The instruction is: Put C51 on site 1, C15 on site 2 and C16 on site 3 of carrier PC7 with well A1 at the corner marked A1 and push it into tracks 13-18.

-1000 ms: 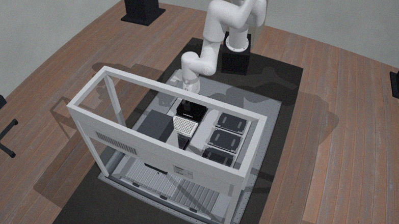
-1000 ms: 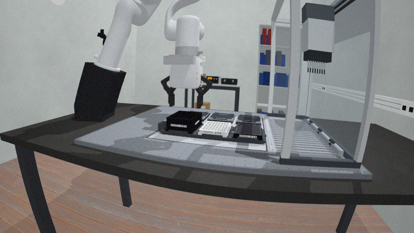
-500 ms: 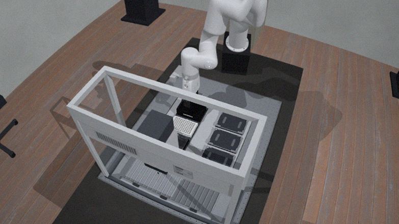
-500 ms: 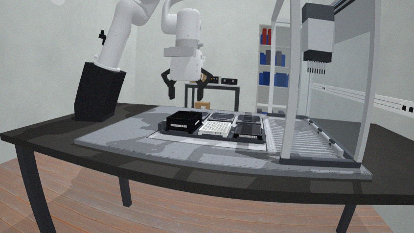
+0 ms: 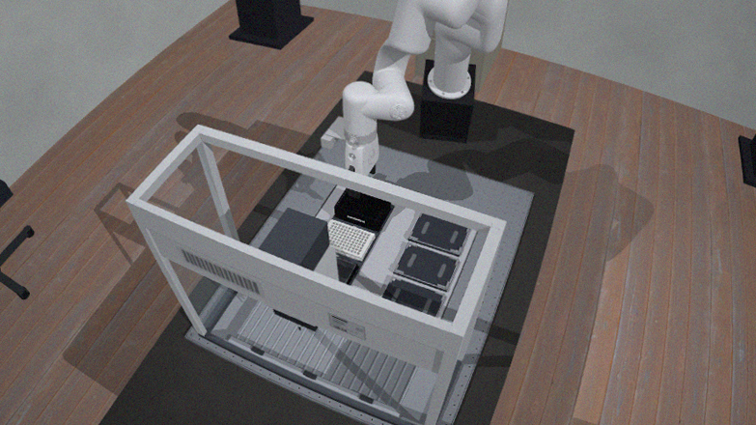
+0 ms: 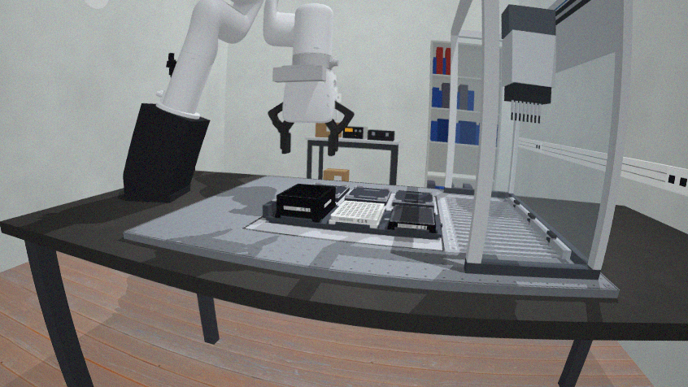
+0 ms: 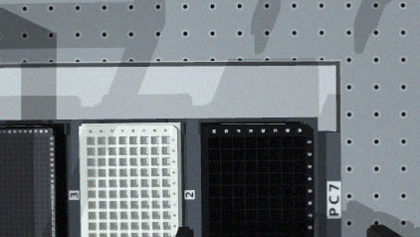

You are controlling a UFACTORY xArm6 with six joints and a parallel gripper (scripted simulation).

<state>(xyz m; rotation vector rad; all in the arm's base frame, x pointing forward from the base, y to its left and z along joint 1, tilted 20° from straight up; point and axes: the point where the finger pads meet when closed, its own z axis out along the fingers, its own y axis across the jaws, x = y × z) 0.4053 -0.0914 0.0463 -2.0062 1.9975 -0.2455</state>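
My hand is 9 cm short of the apron, 9 cm to the right of it and 13 cm above it. Also, from my hand: dark carrier PC7: 10 cm ahead, 12 cm below; white 96-well plate C15: 10 cm ahead, 12 cm below; nest S1: 2 cm behind, 21 cm to the left, 13 cm below.
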